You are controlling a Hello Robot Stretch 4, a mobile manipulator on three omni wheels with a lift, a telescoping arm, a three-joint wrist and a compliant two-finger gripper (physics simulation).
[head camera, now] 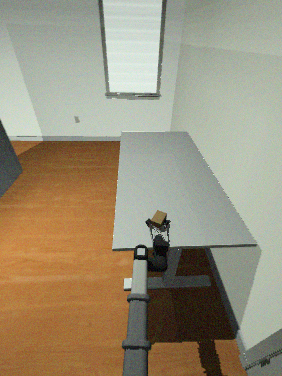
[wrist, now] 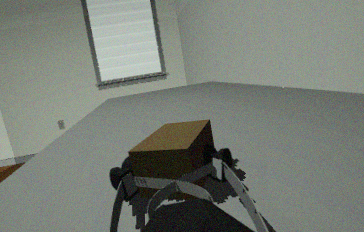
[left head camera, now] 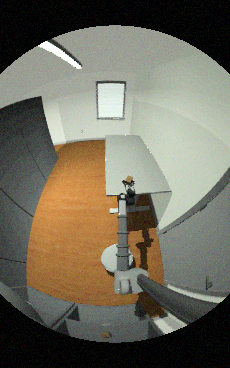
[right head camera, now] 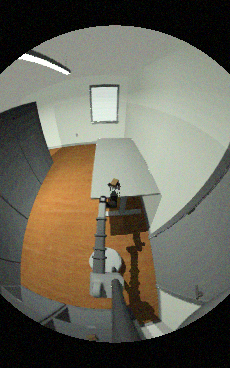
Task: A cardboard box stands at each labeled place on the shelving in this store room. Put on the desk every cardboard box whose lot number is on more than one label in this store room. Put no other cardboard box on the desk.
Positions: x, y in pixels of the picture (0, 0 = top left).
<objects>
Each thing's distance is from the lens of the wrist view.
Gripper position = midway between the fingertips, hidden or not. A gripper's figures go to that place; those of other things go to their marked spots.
my gripper (wrist: 169, 163): 26 cm
grey desk (wrist: 290, 146): 32 cm
</objects>
